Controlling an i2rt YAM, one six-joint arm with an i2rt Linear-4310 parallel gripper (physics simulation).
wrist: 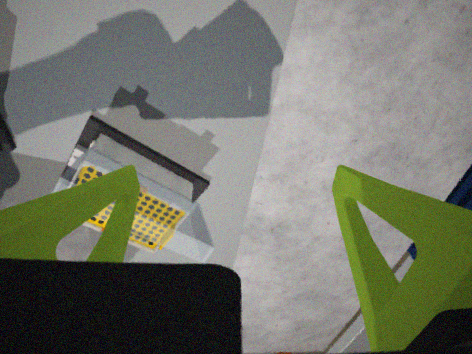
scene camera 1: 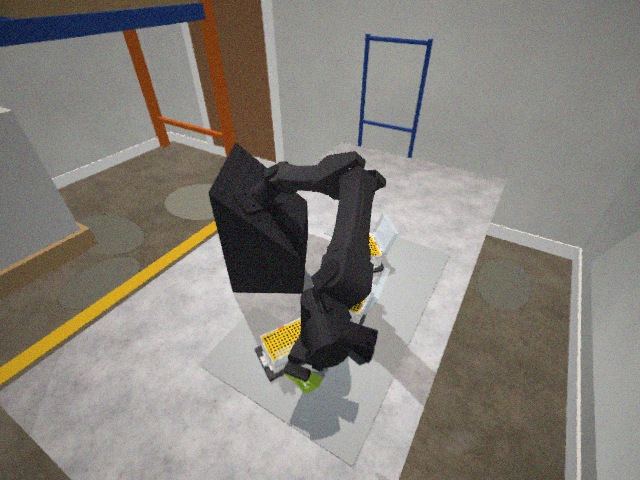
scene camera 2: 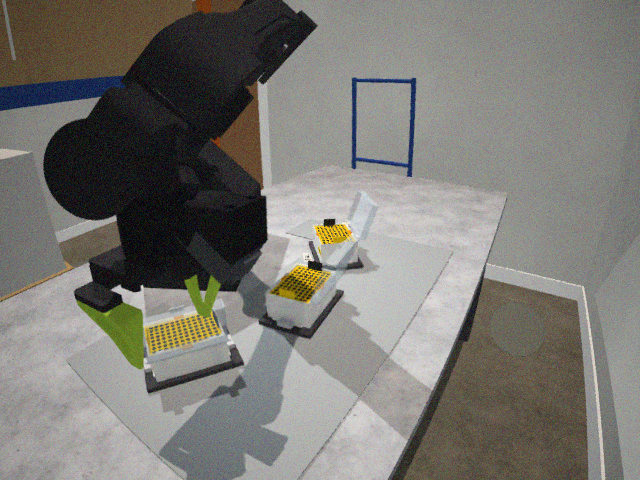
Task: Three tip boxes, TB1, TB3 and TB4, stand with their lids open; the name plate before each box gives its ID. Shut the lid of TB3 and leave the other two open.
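Seen in the pictures: gripper, fingertip midpoint: (wrist: 236, 176) (scene camera 1: 315, 370) (scene camera 2: 173, 339); arm's base at its link origin: (scene camera 1: 258, 199) (scene camera 2: 181, 153).
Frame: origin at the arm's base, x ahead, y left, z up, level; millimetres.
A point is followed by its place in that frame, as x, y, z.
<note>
The near tip box (scene camera 1: 281, 341) (scene camera 2: 191, 364) {337, -201, -249} (wrist: 165, 215) {370, -229, -148} has a yellow perforated rack; its clear lid (scene camera 2: 219, 310) {397, -165, -134} (wrist: 192, 247) {361, -254, -130} stands open. The middle tip box (scene camera 1: 357, 307) {370, 18, -214} (scene camera 2: 299, 289) {342, 26, -215} is partly behind the arm in scene view 1; its clear lid (scene camera 1: 378, 289) {414, 42, -129} (scene camera 2: 346, 263) {386, 103, -177} is up. The far tip box (scene camera 1: 374, 246) {253, 273, -215} (scene camera 2: 334, 240) {264, 211, -206} has its lid (scene camera 1: 385, 232) {265, 315, -173} (scene camera 2: 363, 214) {267, 314, -172} tilted up and back. The IDs are not legible, so I cannot tell which is TB3. My gripper (scene camera 2: 172, 341) {457, -253, -95} (wrist: 236, 176) {457, -253, -95} is open and empty, its green fingers wide apart near the near box.
The boxes stand on a grey mat (scene camera 1: 418, 273) {410, 314, -273} (scene camera 2: 413, 268) {410, 324, -273} on the marbled table (scene camera 1: 129, 413) {131, -541, -276} (scene camera 2: 465, 206) {329, 861, -276}. The black arm base (scene camera 1: 263, 253) {96, -78, -107} stands beside the mat. A blue frame (scene camera 1: 398, 39) (scene camera 2: 384, 80) stands behind the table's far end.
</note>
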